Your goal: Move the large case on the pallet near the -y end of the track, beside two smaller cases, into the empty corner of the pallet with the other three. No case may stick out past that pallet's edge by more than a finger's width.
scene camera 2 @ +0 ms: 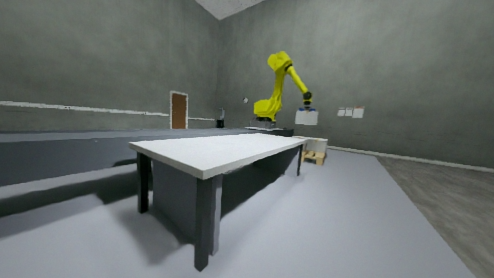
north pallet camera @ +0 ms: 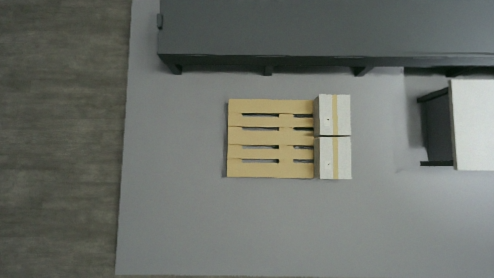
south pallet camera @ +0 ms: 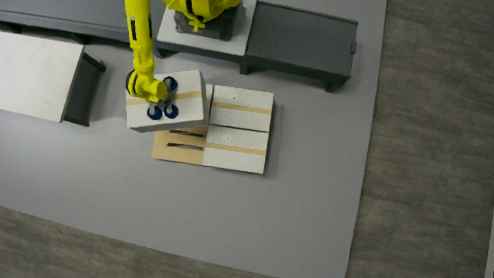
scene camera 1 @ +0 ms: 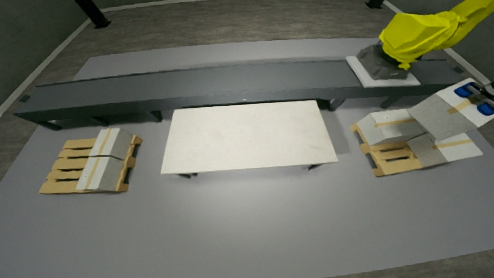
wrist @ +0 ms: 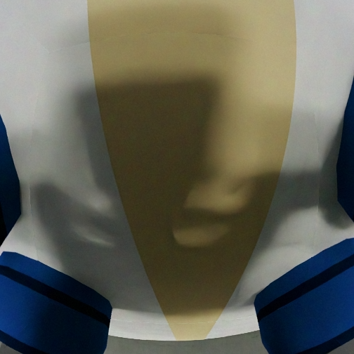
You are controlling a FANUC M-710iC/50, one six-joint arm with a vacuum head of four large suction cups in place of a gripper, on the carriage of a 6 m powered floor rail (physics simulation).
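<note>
My vacuum head (scene camera 1: 476, 100) (scene camera 2: 307, 108) (south pallet camera: 161, 99) is shut on the large case (scene camera 1: 435, 117) (scene camera 2: 300, 119) (south pallet camera: 187, 111) (wrist: 50, 150), which hangs roughly level in the air. In the south pallet view it overlaps the pallet (south pallet camera: 162, 150) (scene camera 1: 397, 166) with three cases. Two of them, the back right case (south pallet camera: 242, 97) and the front right case (south pallet camera: 235, 157), show clearly. The back left case (scene camera 1: 395, 132) is mostly hidden there by the held case. The bare front left corner partly shows. Two smaller cases (north pallet camera: 342, 115) (north pallet camera: 342, 160) stand on the other pallet (north pallet camera: 255, 106) (scene camera 1: 60, 184).
A white table (scene camera 1: 245, 135) (scene camera 2: 215, 147) (north pallet camera: 475, 125) (south pallet camera: 35, 75) stands between the pallets. The grey rail (scene camera 1: 200, 82) (north pallet camera: 300, 30) (south pallet camera: 305, 45) runs behind them. The yellow arm (scene camera 1: 420, 37) (scene camera 2: 277, 95) (south pallet camera: 142, 45) reaches out from its carriage (south pallet camera: 242, 40).
</note>
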